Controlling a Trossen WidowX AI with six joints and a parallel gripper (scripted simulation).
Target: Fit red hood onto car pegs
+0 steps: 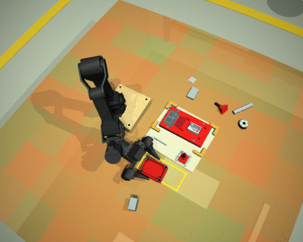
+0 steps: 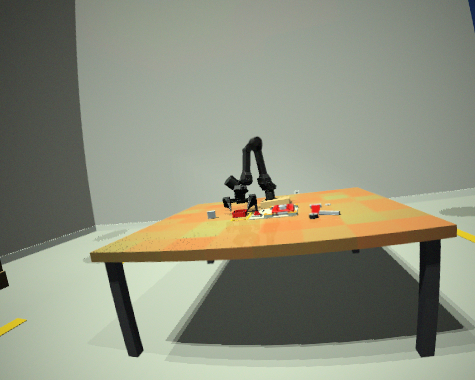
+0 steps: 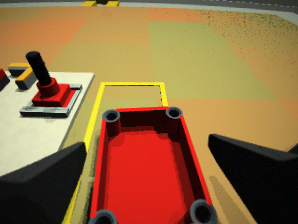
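Now: gripper tip 1 cm past the red hood and 2 cm above it. Round my gripper tip: grey engine block 9 cm ahead, 23 cm to the left, 1 cm below; silver wheel 28 cm ahead, 33 cm to the left, 2 cm below.
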